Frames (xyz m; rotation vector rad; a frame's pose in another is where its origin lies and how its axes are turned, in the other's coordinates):
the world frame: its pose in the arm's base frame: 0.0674 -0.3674 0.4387 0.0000 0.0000 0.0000
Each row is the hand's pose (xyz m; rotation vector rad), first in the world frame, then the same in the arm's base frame.
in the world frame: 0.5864 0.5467 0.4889 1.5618 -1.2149 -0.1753
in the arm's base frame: 0.6538 0.1793 0.9276 1.5618 -1.2149 -0.1753
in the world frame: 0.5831 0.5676 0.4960 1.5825 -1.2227 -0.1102
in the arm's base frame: 0.6505 0.2002 0.9347 1.5825 -1.2227 -0.1102
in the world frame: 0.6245 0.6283 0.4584 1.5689 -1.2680 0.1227
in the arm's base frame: 0.6919 0.2609 0.8971 1.5689 -1.2680 0.1227
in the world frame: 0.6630 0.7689 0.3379 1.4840 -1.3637 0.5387
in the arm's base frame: 0.7304 0.4015 0.7766 1.4840 -1.3637 0.5387
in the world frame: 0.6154 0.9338 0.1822 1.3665 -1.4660 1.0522
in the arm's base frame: 0.6828 0.5664 0.6209 1.3665 -1.4660 1.0522
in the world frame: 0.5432 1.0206 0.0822 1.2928 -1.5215 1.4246
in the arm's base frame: 0.6106 0.6532 0.5209 1.2928 -1.5215 1.4246
